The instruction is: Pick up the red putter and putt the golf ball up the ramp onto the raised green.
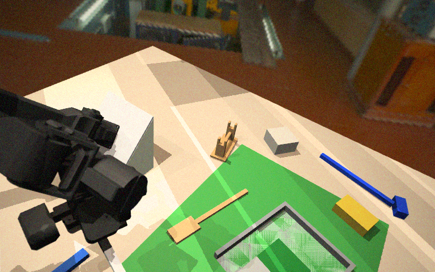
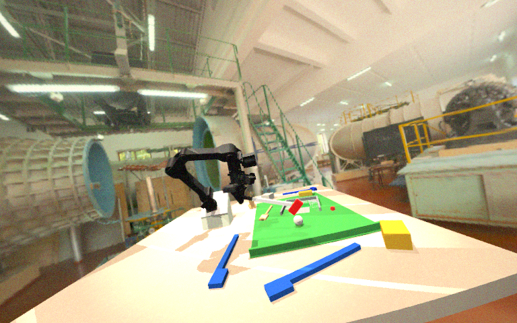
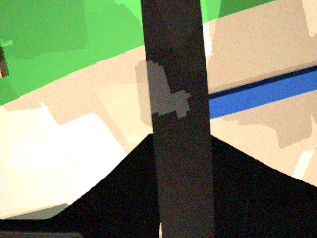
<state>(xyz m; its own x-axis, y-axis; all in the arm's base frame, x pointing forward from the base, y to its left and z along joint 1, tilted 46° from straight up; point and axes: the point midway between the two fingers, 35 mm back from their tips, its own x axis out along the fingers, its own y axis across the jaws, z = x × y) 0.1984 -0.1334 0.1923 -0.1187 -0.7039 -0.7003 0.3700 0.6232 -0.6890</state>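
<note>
Right now the putter is 12 cm ahead of my gripper tip, 4 cm to the right of it and 1 cm below it. From my gripper tip the other things lie so: white golf ball 23 cm ahead, 12 cm below, 3 cm to the right; green mat 28 cm ahead, 15 cm to the left, 14 cm below; small red marker 44 cm ahead, 13 cm below, 4 cm to the left.
</note>
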